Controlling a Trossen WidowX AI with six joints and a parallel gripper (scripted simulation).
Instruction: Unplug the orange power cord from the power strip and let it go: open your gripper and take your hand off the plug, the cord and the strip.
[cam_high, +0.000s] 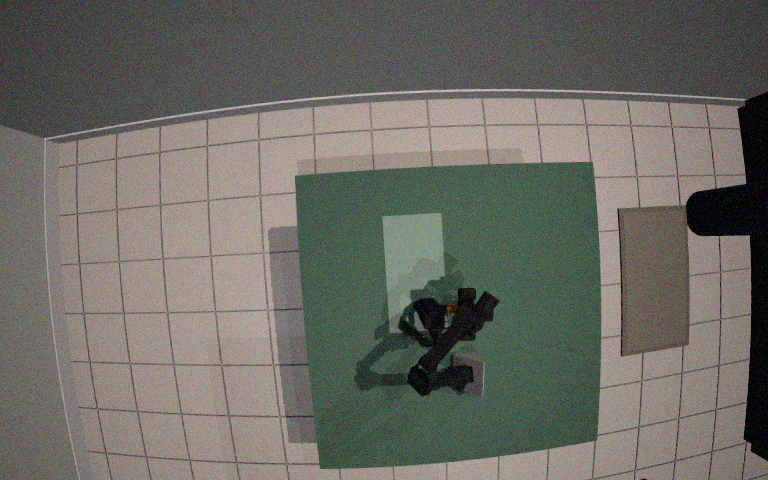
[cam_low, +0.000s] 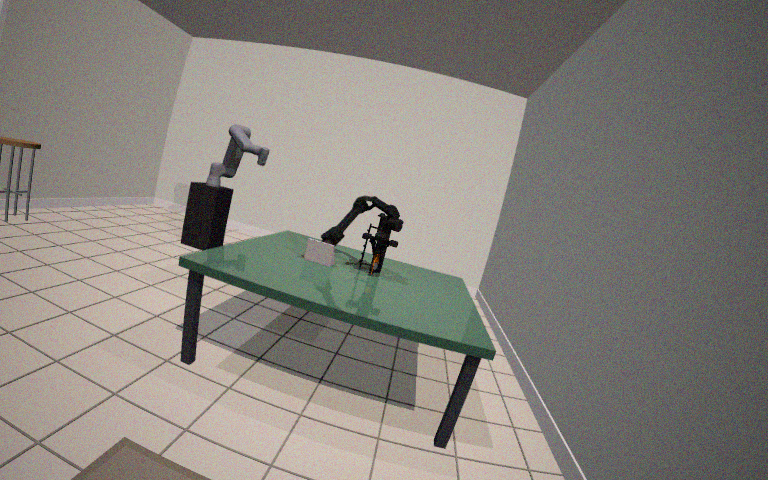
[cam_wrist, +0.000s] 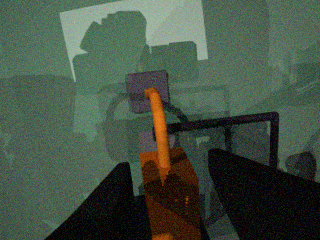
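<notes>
Right now my gripper tip is 50 mm to the right of the orange plug and 10 mm above it.
</notes>
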